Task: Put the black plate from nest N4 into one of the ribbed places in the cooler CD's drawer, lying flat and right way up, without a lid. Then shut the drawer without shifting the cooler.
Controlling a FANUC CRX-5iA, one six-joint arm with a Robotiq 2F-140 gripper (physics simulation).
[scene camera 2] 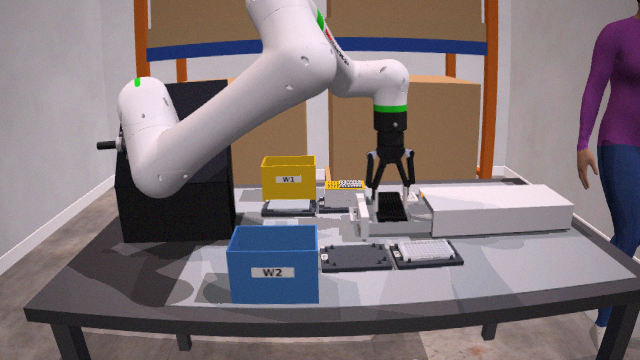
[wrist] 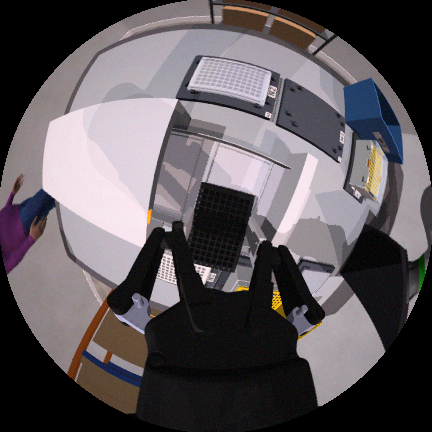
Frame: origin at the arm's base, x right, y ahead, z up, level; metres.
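Seen in the pictures: gripper, fingertip midpoint: (scene camera 2: 390, 208) (wrist: 220, 220).
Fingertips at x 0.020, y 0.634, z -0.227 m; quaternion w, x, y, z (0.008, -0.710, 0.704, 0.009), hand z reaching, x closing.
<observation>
Pixels of each thing's top centre, then the offset from my fingertips to it.
- black plate, middle of its top: (wrist: 217, 237) (scene camera 2: 389, 197) dx -0.013, dy +0.001, dz +0.031 m
- clear plate, middle of its top: (wrist: 231, 74) (scene camera 2: 426, 246) dx +0.245, dy +0.026, dz -0.012 m
- bare nest, middle of its top: (wrist: 321, 117) (scene camera 2: 354, 251) dx +0.227, dy -0.150, dz -0.017 m
- Blue bin W2, middle of its top: (scene camera 2: 273, 237) dx +0.333, dy -0.341, dz +0.081 m
- Yellow bin W1, middle of its top: (scene camera 2: 289, 160) dx -0.300, dy -0.271, dz +0.081 m
- yellow-topped rack, middle of its top: (wrist: 258, 304) (scene camera 2: 344, 183) dx -0.150, dy -0.107, dz +0.038 m
- white plate, middle of its top: (wrist: 176, 272) dx -0.138, dy +0.065, dz -0.012 m
The black plate (scene camera 2: 391, 207) (wrist: 222, 225) is between the fingers of my gripper (scene camera 2: 390, 199) (wrist: 220, 220), which is shut on it. The plate looks tilted, its end towards the scene camera lower than its other end. It is at the open drawer (scene camera 2: 400, 228) (wrist: 299, 195), over the part nearer the front panel; whether it touches the drawer cannot be told. In the wrist view, a place at the cooler side and part of a lighter one show beside the plate. The white cooler CD (scene camera 2: 500, 210) (wrist: 110, 160) stands at the drawer's right in the scene view.
A clear plate (scene camera 2: 426, 250) (wrist: 230, 80) sits on a dark nest, beside a bare nest (scene camera 2: 356, 256) (wrist: 310, 117). Blue bin W2 (scene camera 2: 272, 272) (wrist: 367, 107) stands in front. Yellow bin W1 (scene camera 2: 289, 187), a yellow-topped rack (scene camera 2: 345, 185) and a white plate (wrist: 172, 270) stand behind.
</observation>
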